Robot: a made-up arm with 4 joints. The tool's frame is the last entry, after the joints.
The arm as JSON. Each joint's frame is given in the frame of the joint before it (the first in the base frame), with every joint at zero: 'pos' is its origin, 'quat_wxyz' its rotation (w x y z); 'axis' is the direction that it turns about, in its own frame. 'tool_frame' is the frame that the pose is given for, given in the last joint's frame.
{
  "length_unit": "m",
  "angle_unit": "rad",
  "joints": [
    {
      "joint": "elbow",
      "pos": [
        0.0,
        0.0,
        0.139
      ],
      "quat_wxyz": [
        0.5,
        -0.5,
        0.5,
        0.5
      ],
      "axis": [
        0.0,
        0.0,
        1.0
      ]
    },
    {
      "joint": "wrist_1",
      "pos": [
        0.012,
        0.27,
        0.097
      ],
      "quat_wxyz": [
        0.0,
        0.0,
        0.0,
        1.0
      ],
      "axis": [
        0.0,
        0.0,
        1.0
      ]
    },
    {
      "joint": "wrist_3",
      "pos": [
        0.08,
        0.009,
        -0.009
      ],
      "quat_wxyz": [
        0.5,
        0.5,
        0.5,
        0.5
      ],
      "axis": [
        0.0,
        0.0,
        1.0
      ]
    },
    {
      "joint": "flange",
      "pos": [
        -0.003,
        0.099,
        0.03
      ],
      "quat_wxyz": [
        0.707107,
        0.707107,
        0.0,
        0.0
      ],
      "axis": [
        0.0,
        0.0,
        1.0
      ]
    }
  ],
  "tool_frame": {
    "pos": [
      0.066,
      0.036,
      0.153
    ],
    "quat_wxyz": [
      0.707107,
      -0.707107,
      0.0,
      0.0
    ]
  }
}
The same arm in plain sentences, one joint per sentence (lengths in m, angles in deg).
The arm has four revolute joints in a row. What follows holds with every joint at zero, and every direction is one of the base frame's. Joint 1 sits 0.139 m along +z from the base frame's origin and rotates about +y. Joint 2 sits 0.27 m along -x and 0.097 m along +y and 0.012 m along -z from joint 1 and rotates about +y. Joint 3 sits 0.009 m along +x and 0.009 m along -y and 0.08 m along +z from joint 2 and rotates about +z. Joint 4 sits 0.003 m along -x and 0.099 m along +y and 0.03 m along +z from joint 3 and rotates about -y. The tool frame, which is the frame that the pose is given for, sits 0.066 m along +x and 0.153 m along -y and 0.036 m along +z from joint 4; its axes are parallel to the base frame's.
